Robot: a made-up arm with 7 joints. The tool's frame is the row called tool.
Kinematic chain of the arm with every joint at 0, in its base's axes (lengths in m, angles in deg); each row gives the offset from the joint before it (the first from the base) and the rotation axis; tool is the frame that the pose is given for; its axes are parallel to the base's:
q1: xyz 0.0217 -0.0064 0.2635 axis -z
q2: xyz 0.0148 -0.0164 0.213 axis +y
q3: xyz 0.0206 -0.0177 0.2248 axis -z
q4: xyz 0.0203 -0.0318 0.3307 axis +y
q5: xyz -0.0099 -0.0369 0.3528 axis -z
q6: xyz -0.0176 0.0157 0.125 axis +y
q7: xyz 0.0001 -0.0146 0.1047 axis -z
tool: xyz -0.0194 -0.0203 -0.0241
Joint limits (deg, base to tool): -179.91..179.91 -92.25..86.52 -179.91..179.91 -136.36..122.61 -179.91..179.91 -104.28..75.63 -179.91..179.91
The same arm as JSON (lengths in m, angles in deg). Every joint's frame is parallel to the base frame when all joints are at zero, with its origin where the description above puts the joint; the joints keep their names.
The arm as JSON. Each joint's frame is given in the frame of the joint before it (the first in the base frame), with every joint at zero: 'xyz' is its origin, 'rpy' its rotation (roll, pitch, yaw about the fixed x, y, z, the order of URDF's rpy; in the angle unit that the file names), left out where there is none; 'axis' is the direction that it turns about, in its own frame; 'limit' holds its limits. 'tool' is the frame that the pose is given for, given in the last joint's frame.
{
  "units": {
    "length": "m",
    "angle": "deg"
  },
  "joints": [
    {
      "name": "q1",
      "type": "revolute",
      "origin": {
        "xyz": [
          0.0217,
          -0.0064,
          0.2635
        ]
      },
      "axis": [
        0.0,
        0.0,
        -1.0
      ],
      "limit": {
        "lower": -179.91,
        "upper": 179.91
      }
    },
    {
      "name": "q2",
      "type": "revolute",
      "origin": {
        "xyz": [
          0.0148,
          -0.0164,
          0.213
        ]
      },
      "axis": [
        0.0,
        1.0,
        0.0
      ],
      "limit": {
        "lower": -92.25,
        "upper": 86.52
      }
    },
    {
      "name": "q3",
      "type": "revolute",
      "origin": {
        "xyz": [
          0.0206,
          -0.0177,
          0.2248
        ]
      },
      "axis": [
        0.0,
        0.0,
        -1.0
      ],
      "limit": {
        "lower": -179.91,
        "upper": 179.91
      }
    },
    {
      "name": "q4",
      "type": "revolute",
      "origin": {
        "xyz": [
          0.0203,
          -0.0318,
          0.3307
        ]
      },
      "axis": [
        0.0,
        1.0,
        0.0
      ],
      "limit": {
        "lower": -136.36,
        "upper": 122.61
      }
    },
    {
      "name": "q5",
      "type": "revolute",
      "origin": {
        "xyz": [
          -0.0099,
          -0.0369,
          0.3528
        ]
      },
      "axis": [
        0.0,
        0.0,
        -1.0
      ],
      "limit": {
        "lower": -179.91,
        "upper": 179.91
      }
    },
    {
      "name": "q6",
      "type": "revolute",
      "origin": {
        "xyz": [
          -0.0176,
          0.0157,
          0.125
        ]
      },
      "axis": [
        0.0,
        1.0,
        0.0
      ],
      "limit": {
        "lower": -104.28,
        "upper": 75.63
      }
    },
    {
      "name": "q7",
      "type": "revolute",
      "origin": {
        "xyz": [
          0.0001,
          -0.0146,
          0.1047
        ]
      },
      "axis": [
        0.0,
        0.0,
        -1.0
      ],
      "limit": {
        "lower": -179.91,
        "upper": 179.91
      }
    }
  ],
  "tool": {
    "origin": {
      "xyz": [
        -0.0194,
        -0.0203,
        -0.0241
      ]
    }
  }
}

